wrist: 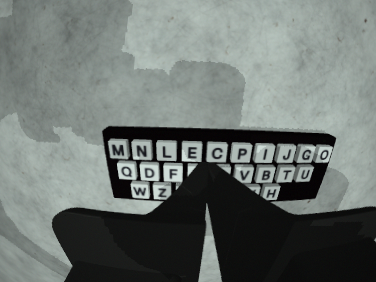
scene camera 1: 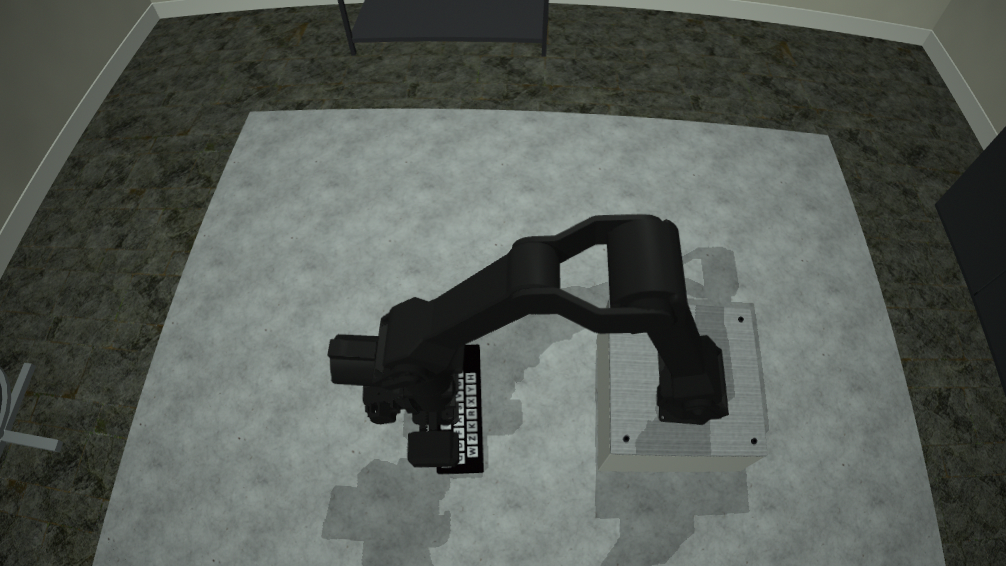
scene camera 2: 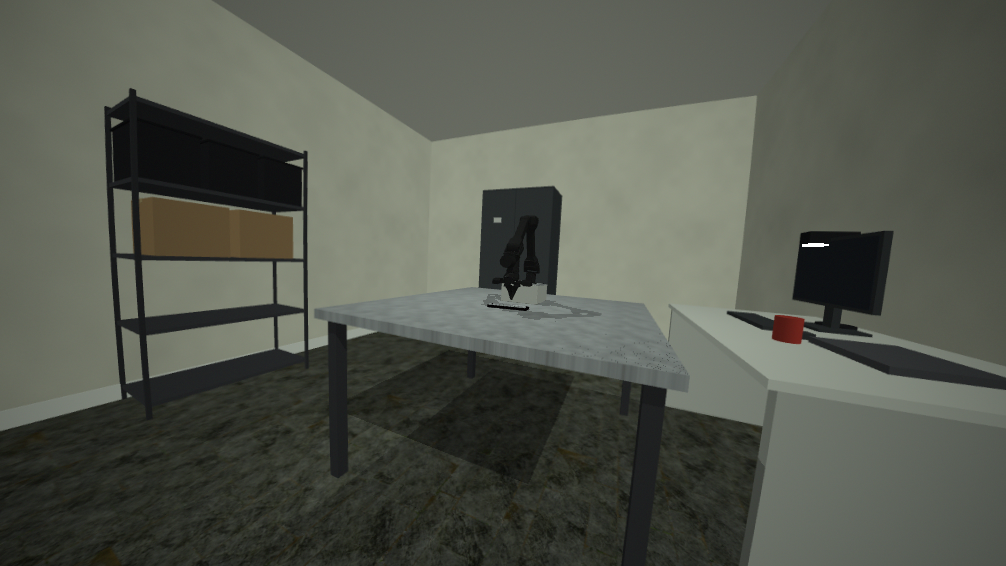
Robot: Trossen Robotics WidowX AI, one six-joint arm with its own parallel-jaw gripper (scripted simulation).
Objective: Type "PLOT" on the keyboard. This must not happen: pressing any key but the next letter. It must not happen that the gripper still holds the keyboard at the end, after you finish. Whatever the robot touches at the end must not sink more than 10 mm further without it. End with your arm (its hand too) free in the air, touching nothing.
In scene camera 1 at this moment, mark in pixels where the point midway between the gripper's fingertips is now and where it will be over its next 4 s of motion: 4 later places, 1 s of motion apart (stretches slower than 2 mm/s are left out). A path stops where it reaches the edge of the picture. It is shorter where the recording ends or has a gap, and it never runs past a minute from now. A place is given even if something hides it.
My gripper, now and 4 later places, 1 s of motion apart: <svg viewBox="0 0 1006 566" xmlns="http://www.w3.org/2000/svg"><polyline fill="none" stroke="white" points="441,412 440,434 444,436 444,430 441,346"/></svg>
